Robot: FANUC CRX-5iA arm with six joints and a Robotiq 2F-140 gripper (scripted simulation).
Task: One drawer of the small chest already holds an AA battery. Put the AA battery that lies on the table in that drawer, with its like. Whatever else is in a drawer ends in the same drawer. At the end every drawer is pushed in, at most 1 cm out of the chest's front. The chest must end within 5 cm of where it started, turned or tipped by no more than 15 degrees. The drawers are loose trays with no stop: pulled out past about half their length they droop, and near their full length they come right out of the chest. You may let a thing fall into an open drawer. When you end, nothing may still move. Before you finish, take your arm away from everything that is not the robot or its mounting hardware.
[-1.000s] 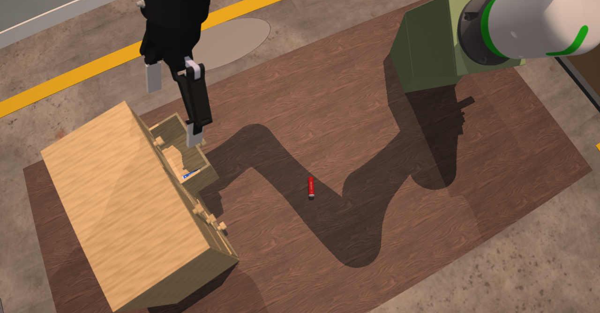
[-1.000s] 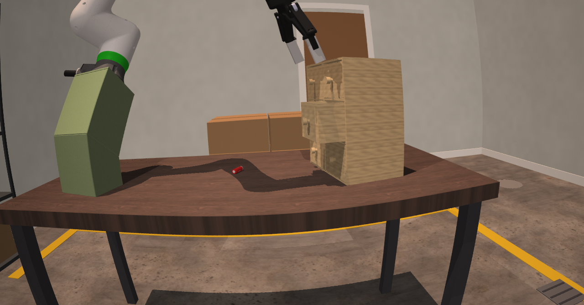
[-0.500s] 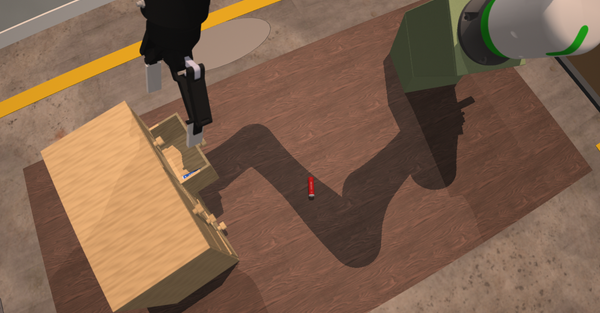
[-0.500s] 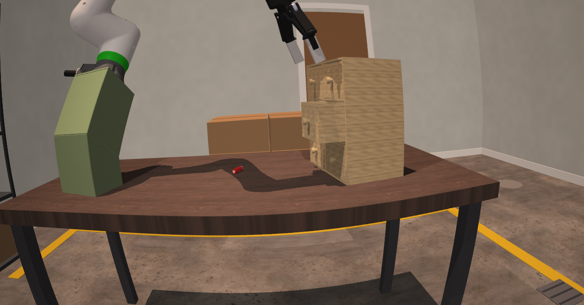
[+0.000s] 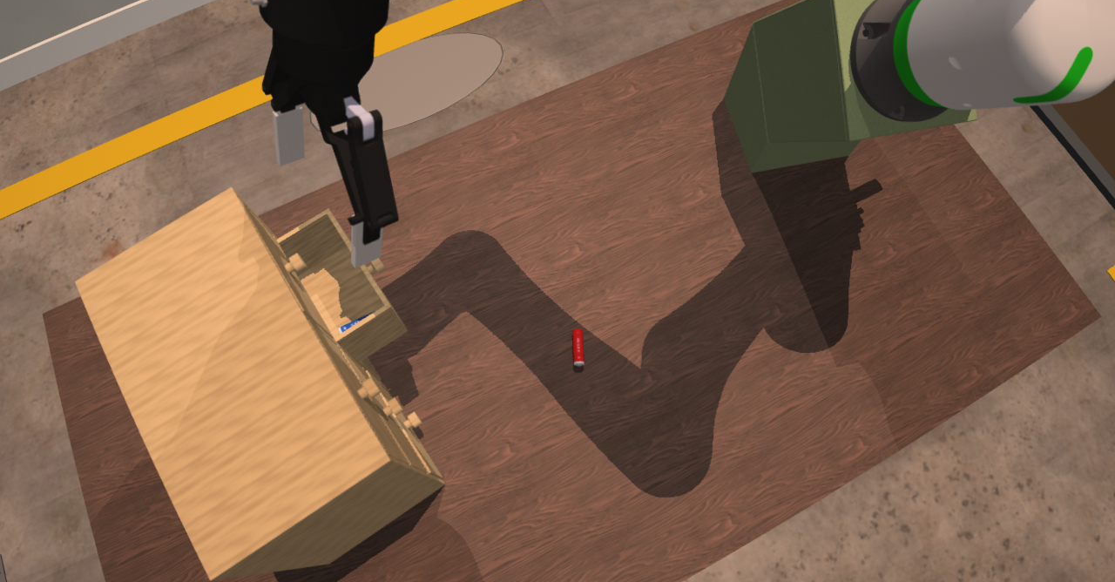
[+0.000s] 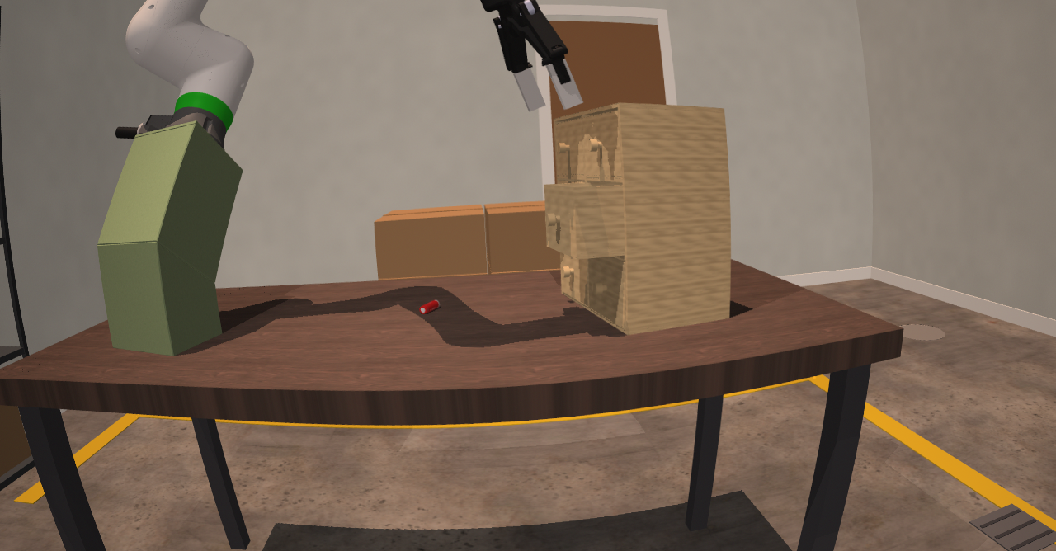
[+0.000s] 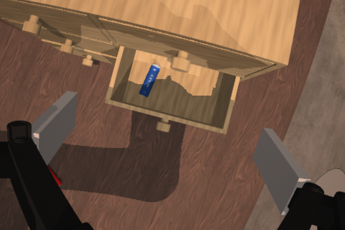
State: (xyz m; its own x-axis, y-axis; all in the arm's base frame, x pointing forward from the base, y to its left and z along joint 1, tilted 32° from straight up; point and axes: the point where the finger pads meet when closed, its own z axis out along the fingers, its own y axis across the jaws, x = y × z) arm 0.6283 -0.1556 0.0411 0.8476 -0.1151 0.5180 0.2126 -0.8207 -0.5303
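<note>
The red AA battery lies 200 mm behind my hand, 170 mm to the left of it and 320 mm below it.
</note>
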